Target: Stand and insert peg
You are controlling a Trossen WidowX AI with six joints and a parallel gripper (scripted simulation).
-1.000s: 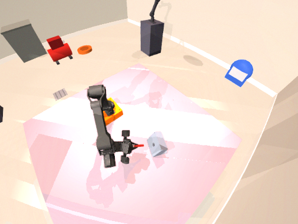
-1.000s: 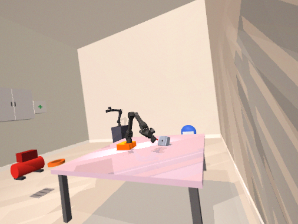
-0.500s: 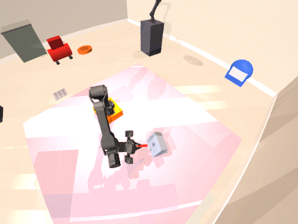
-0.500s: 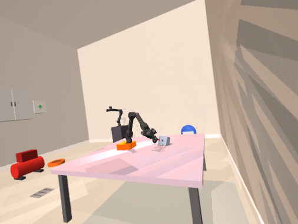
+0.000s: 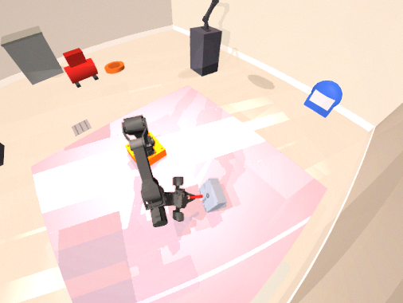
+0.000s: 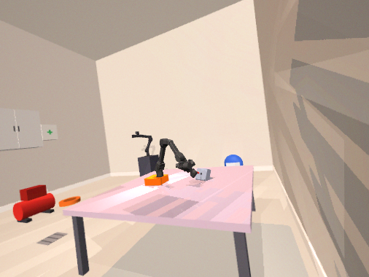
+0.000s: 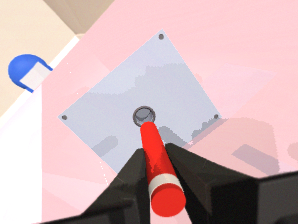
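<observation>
My gripper tip is 80 mm to the right of the sloped panel, 50 mm above it and 30 mm short of it. The rest, counted from my gripper tip: peg: 10 mm to the right, 10 mm behind, 10 mm above.
</observation>
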